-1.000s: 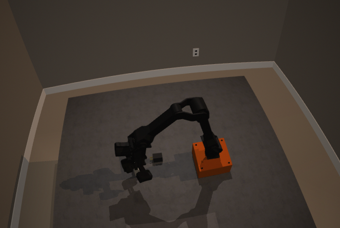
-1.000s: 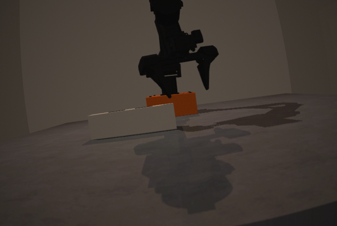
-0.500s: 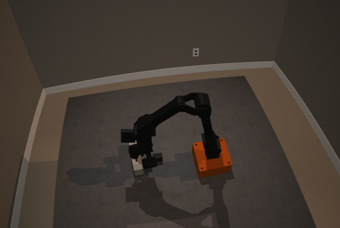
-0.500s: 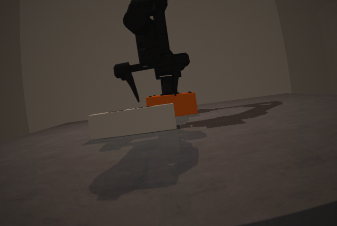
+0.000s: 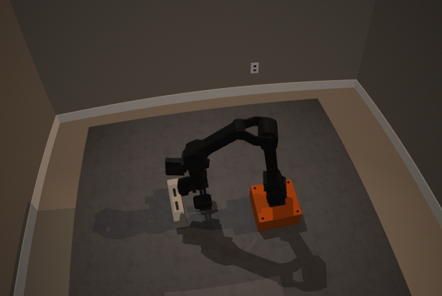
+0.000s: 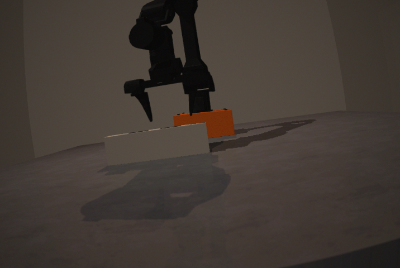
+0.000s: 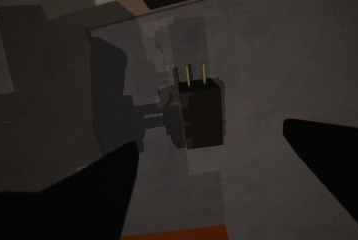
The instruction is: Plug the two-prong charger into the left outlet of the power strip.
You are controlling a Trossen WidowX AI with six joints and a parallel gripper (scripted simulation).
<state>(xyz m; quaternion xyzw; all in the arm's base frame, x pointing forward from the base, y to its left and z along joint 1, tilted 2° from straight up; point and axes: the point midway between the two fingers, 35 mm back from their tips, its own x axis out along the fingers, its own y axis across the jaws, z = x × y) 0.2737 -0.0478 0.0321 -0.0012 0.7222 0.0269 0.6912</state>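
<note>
The black charger lies 50 mm below my gripper tip and 10 mm ahead of it.
</note>
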